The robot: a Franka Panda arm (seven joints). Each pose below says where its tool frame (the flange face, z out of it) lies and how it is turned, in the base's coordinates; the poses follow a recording.
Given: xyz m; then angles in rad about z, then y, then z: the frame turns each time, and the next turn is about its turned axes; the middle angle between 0 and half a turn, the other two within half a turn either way.
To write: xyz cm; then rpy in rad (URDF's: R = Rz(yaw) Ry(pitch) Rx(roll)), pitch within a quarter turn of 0, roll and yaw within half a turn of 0. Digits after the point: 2 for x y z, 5 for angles.
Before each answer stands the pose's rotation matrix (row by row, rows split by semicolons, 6 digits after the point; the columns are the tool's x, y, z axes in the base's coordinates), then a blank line. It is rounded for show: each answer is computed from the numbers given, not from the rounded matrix.
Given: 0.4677, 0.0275, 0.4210, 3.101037, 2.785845, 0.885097
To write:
0.561698 -0.750592 -0.348005; -0.797406 -0.603278 0.014121; -0.220543 0.269569 -0.937386

46.77, 2.75, 42.10, 2.86157, 0.22237, -0.95712
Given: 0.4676, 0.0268, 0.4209, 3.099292, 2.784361, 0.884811
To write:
0.560193 -0.751083 -0.349369; -0.798199 -0.602213 0.014787; -0.221501 0.270582 -0.936868

46.76, 2.68, 42.09, 2.86043, 0.22335, -0.95885
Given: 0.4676, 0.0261, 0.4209, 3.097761, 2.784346, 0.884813
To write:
0.558965 -0.752001 -0.349360; -0.799057 -0.601061 0.015323; -0.221509 0.270594 -0.936863

46.76, 2.61, 42.09, 2.86042, 0.22336, -0.96038
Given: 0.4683, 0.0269, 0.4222, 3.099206, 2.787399, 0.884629
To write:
0.560931 -0.751850 -0.346523; -0.798166 -0.602259 0.014697; -0.219746 0.268339 -0.937926

46.83, 2.69, 42.22, 2.86294, 0.22155, -0.95821
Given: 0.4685, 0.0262, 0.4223, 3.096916, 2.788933, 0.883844
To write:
0.560029 -0.753198 -0.345050; -0.798992 -0.601144 0.015426; -0.219044 0.267053 -0.938457

46.85, 2.62, 42.23, 2.86435, 0.22083, -0.95945
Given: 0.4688, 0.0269, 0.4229, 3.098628, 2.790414, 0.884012
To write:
0.561593 -0.752657 -0.343687; -0.798147 -0.602282 0.014775; -0.218118 0.266015 -0.938968

46.88, 2.69, 42.29, 2.86552, 0.21989, -0.95764
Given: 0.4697, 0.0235, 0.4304, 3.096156, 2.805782, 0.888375
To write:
0.559583 -0.760590 -0.329195; -0.802293 -0.596743 0.014968; -0.207829 0.255735 -0.944143

46.97, 2.35, 43.04, 2.87708, 0.20935, -0.96176
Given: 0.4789, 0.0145, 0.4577, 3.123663, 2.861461, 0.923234
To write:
0.565337 -0.777159 -0.276438; -0.807822 -0.589405 0.004957; -0.166786 0.220510 -0.961019

47.89, 1.45, 45.77, 2.91604, 0.16757, -0.96019
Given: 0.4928, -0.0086, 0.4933, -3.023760, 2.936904, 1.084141
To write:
0.558646 -0.804469 -0.201853; -0.823941 -0.566172 -0.023896; -0.095060 0.179664 -0.979124

49.28, -0.86, 49.33, 2.96012, 0.09520, -0.97498
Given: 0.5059, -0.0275, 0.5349, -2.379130, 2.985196, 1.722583
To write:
0.574756 -0.810536 -0.112636; -0.817986 -0.565088 -0.107584; 0.023552 0.153969 -0.987795

50.59, -2.75, 53.49, 2.98697, -0.02355, -0.95830
